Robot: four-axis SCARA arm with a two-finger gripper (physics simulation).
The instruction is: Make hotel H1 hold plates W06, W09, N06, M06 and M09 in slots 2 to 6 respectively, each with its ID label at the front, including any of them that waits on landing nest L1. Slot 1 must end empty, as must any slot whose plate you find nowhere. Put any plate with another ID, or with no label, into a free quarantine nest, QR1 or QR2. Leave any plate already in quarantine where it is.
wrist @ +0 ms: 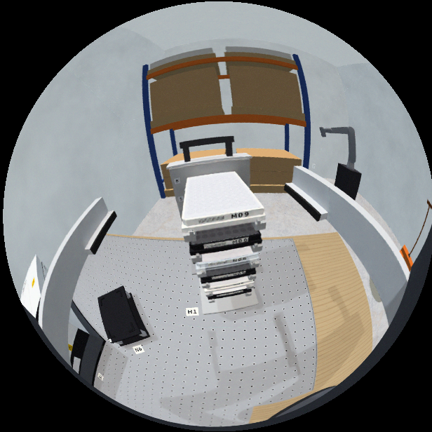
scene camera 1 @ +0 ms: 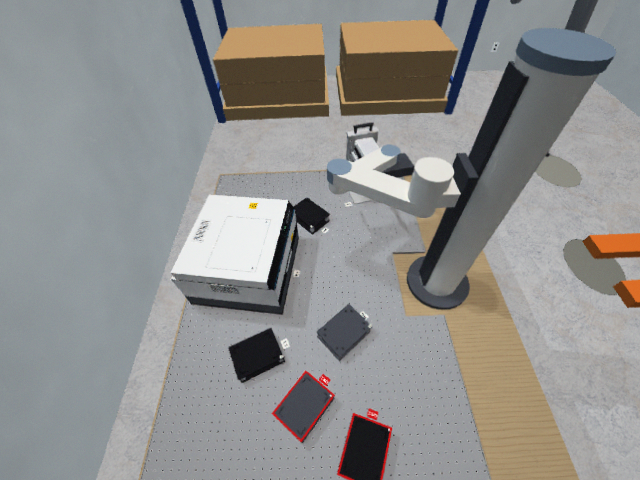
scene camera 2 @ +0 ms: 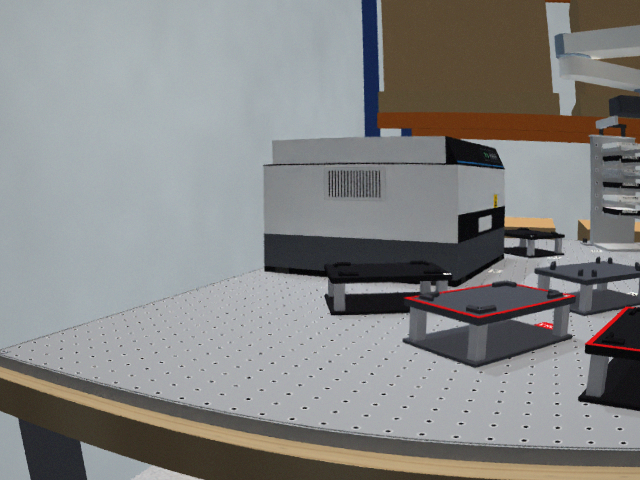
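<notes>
Hotel H1 holds a stack of plates. In the wrist view, white plate M09 is on top, then black plate M06, then a pale plate whose label looks like N06. Below are a black plate, a white one and a black one at the bottom; their labels are too small to read surely. My gripper is open and empty, its fingers wide apart to either side, in front of the hotel. Red-edged quarantine nests hold no plate. The black nest labelled L1 is empty.
A white instrument stands at the left of the perforated table. A black nest stands between it and the hotel. A grey nest is mid-table. The arm's column stands at the right.
</notes>
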